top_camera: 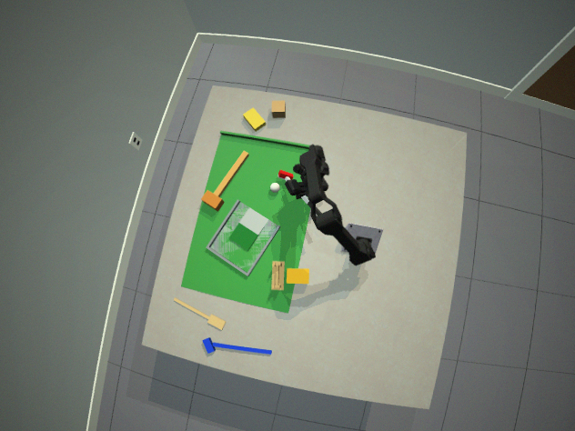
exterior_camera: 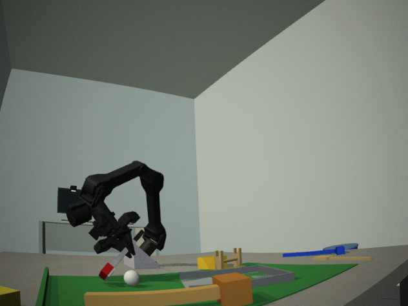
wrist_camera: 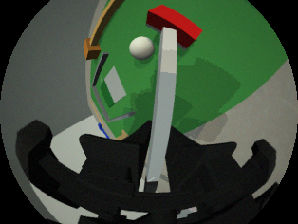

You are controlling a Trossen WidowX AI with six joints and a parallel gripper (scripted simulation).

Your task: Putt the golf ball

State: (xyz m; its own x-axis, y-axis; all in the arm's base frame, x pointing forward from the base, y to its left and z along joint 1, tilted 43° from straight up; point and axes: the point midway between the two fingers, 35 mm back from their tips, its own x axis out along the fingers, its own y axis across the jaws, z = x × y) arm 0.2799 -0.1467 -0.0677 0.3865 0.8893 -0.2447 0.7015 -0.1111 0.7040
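My gripper tip is now 11 cm short of the white golf ball, 4 cm to the left of it and 5 cm above it. Round my gripper tip: green rail: 18 cm ahead, 26 cm to the right, 6 cm below; yellow block: 5 cm behind, 31 cm to the left, 5 cm below; red putter: 2 cm to the right, 1 cm above.
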